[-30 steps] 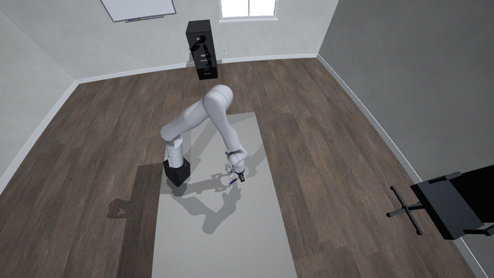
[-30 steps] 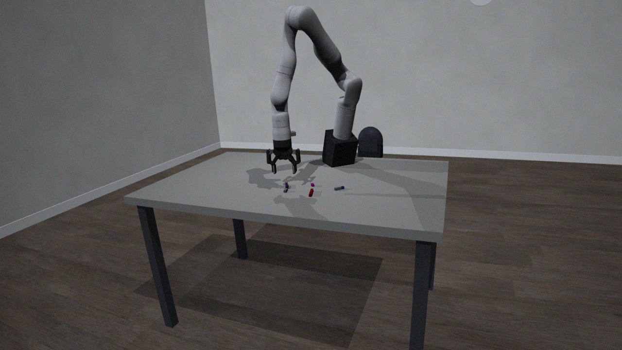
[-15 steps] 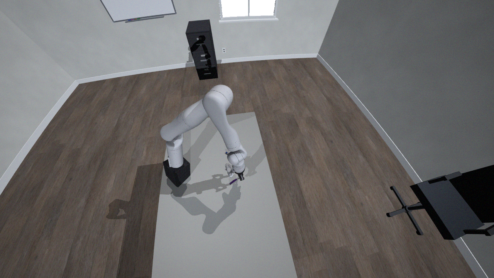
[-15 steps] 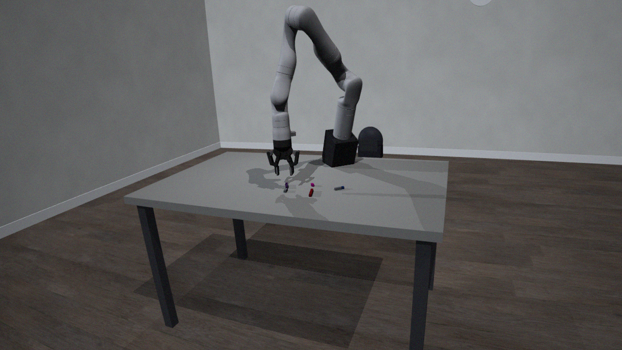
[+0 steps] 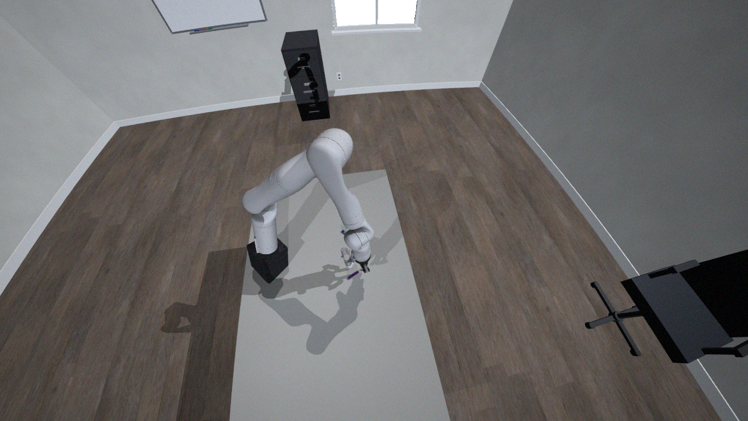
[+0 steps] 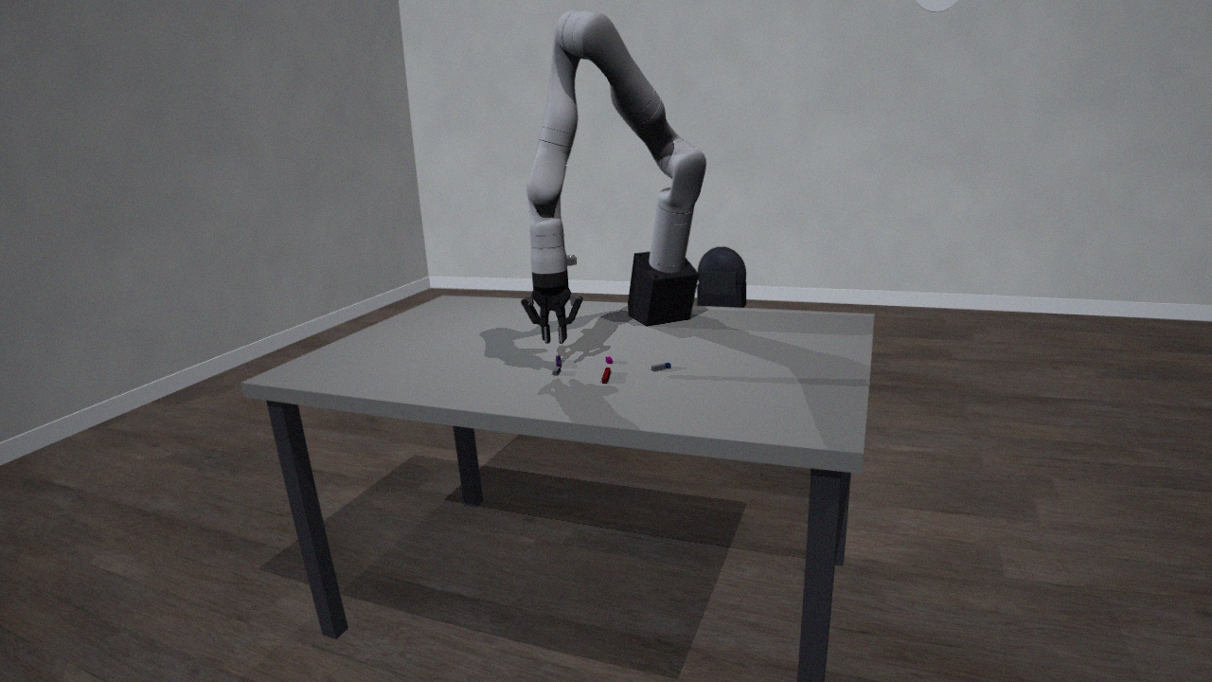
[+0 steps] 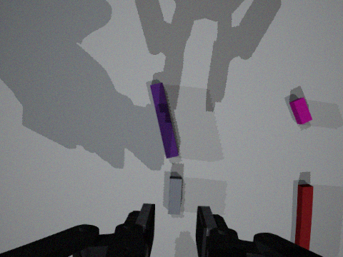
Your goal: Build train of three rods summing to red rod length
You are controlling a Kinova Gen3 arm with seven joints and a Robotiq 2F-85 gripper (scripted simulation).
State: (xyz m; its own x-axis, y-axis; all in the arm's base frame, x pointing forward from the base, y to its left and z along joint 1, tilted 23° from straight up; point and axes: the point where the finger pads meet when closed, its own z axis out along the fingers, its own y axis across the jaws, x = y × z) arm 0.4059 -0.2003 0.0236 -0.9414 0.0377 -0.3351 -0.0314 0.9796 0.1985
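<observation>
Now: the grey rod 80 mm below my hand. Also, from my hand: purple rod 80 mm below, 60 mm behind, 10 mm to the right; red rod 120 mm to the left, 80 mm below, 20 mm ahead; magenta rod 100 mm to the left, 80 mm below, 80 mm behind.
</observation>
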